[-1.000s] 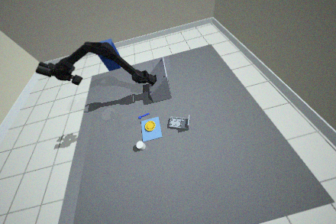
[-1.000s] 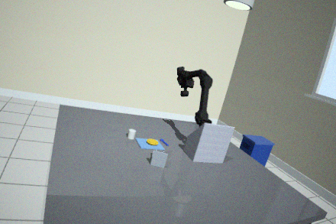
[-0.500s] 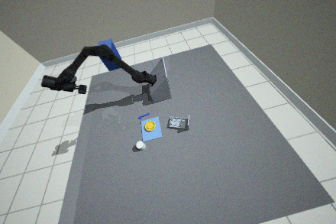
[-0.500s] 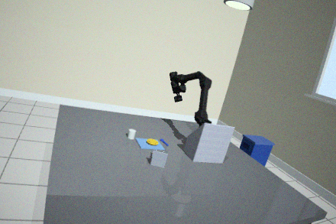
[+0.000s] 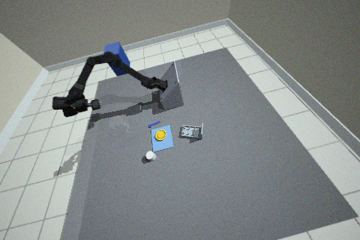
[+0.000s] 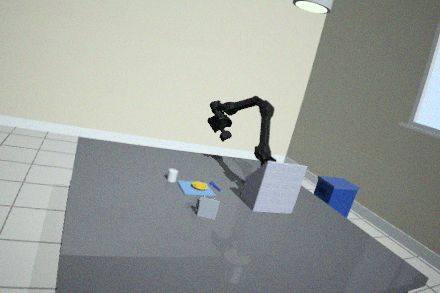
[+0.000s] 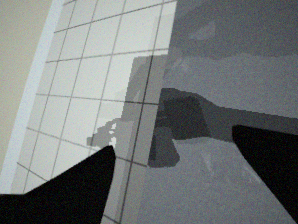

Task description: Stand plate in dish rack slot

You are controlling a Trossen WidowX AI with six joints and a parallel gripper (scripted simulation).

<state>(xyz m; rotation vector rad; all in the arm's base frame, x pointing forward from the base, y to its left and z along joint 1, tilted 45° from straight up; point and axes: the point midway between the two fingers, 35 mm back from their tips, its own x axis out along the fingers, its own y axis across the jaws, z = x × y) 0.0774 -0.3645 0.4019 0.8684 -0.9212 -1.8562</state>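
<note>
Right now my gripper tip is 230 mm short of the yellow plate, 470 mm to the right of it and 130 mm above it. The rest, counted from my gripper tip: grey dish rack: 250 mm ahead, 670 mm to the left, 120 mm below; then white cup: 350 mm ahead, 410 mm to the left, 120 mm below; then blue utensil: 130 mm ahead, 420 mm to the left, 140 mm below.
</note>
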